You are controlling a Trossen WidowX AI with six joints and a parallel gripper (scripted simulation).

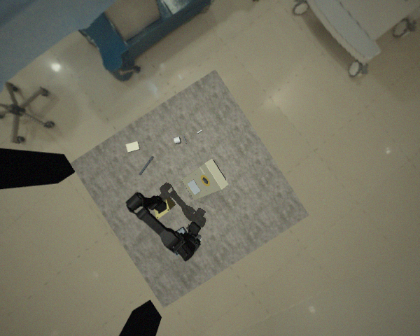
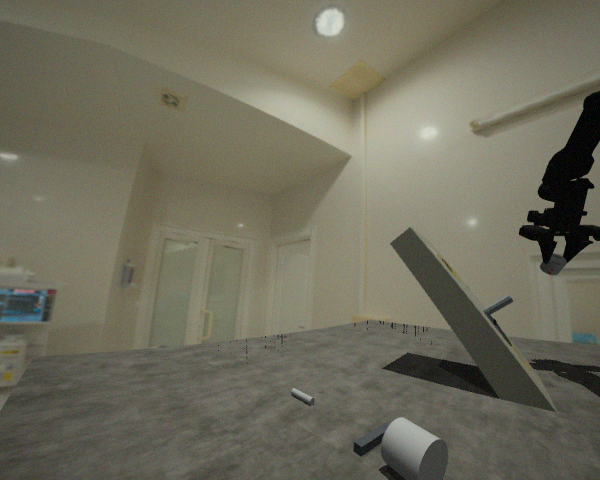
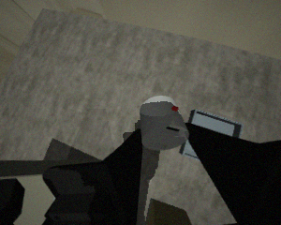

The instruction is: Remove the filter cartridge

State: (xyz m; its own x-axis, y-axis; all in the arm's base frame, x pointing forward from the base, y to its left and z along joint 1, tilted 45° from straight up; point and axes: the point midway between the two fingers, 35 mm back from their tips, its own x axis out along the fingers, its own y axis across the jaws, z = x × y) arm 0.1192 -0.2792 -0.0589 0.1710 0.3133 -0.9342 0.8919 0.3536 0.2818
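Now: gripper tip 180 mm past the blue-grey tray, 30 mm to the left of it and 250 mm above it. Also, from my gripper tip: round filter cartridge: right at my gripper tip; then white pin: 380 mm ahead, 570 mm to the left, 250 mm below; then service panel: 200 mm ahead, 250 mm to the left, 110 mm below.
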